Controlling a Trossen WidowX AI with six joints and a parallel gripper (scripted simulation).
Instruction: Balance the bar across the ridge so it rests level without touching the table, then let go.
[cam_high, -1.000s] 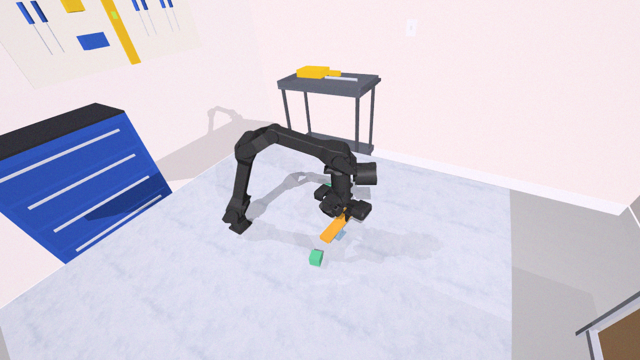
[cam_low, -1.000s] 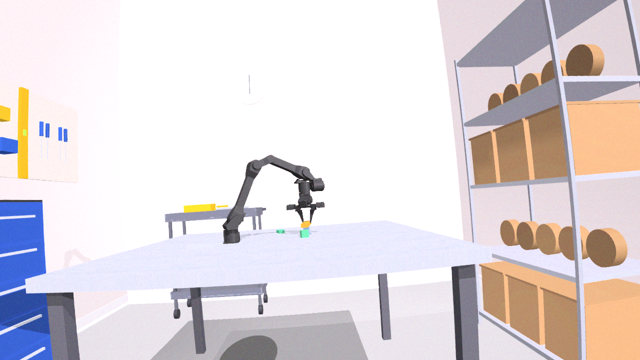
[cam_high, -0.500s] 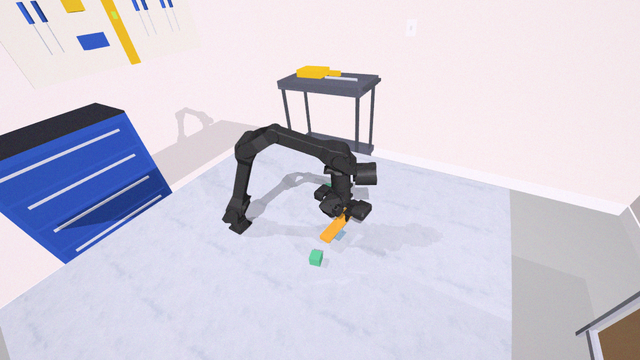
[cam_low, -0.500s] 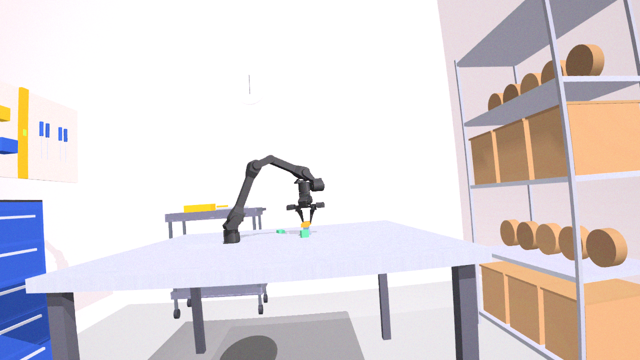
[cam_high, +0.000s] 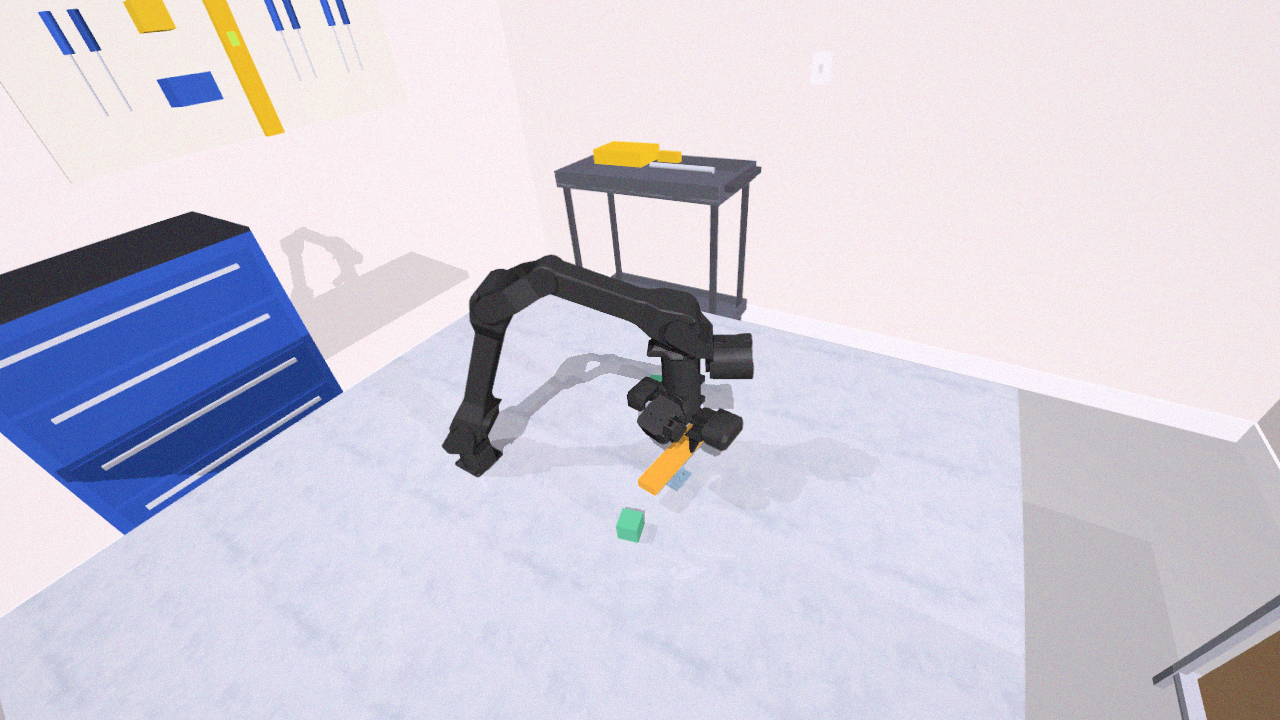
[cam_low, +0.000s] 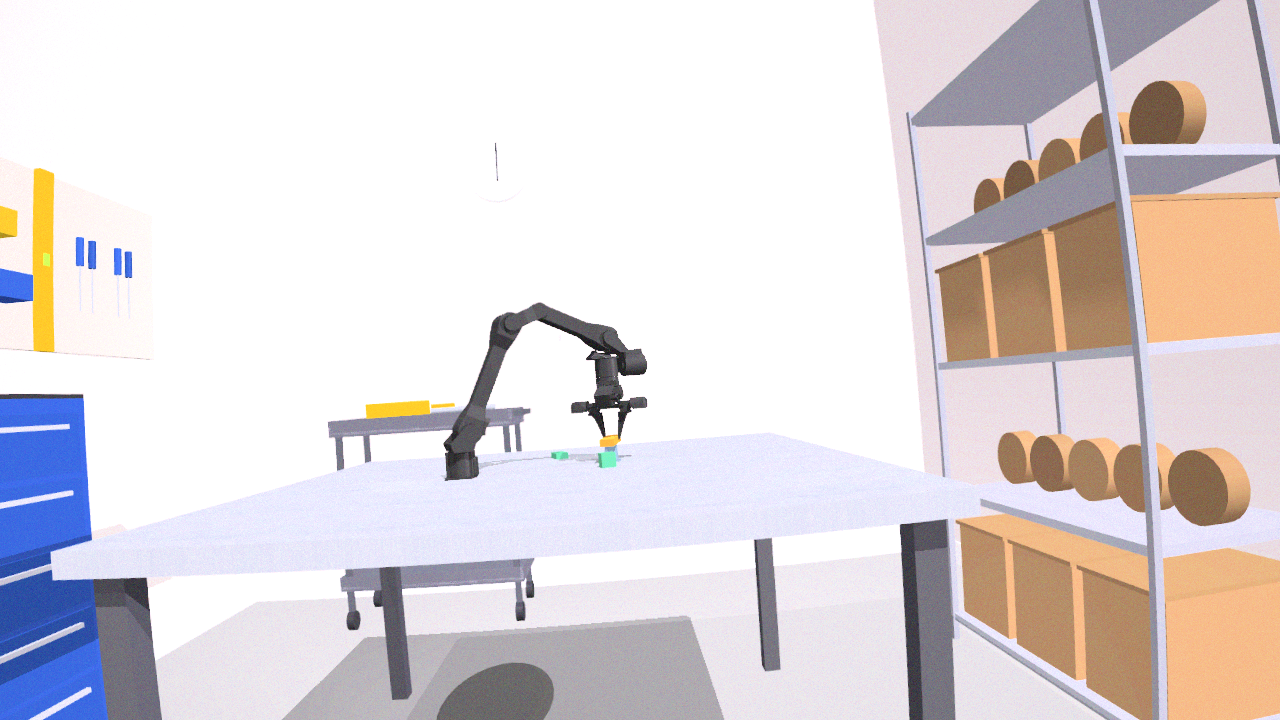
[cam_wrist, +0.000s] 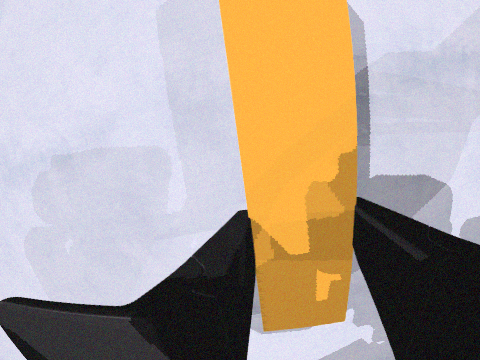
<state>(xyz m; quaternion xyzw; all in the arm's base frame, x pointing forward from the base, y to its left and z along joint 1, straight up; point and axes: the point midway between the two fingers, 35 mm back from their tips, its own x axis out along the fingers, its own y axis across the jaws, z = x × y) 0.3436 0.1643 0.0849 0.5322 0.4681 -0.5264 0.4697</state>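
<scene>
The orange bar is 30 mm to the right of my gripper tip. From my gripper tip the other things lie so: green cube 10 mm behind, 150 mm to the right, 30 mm below.
</scene>
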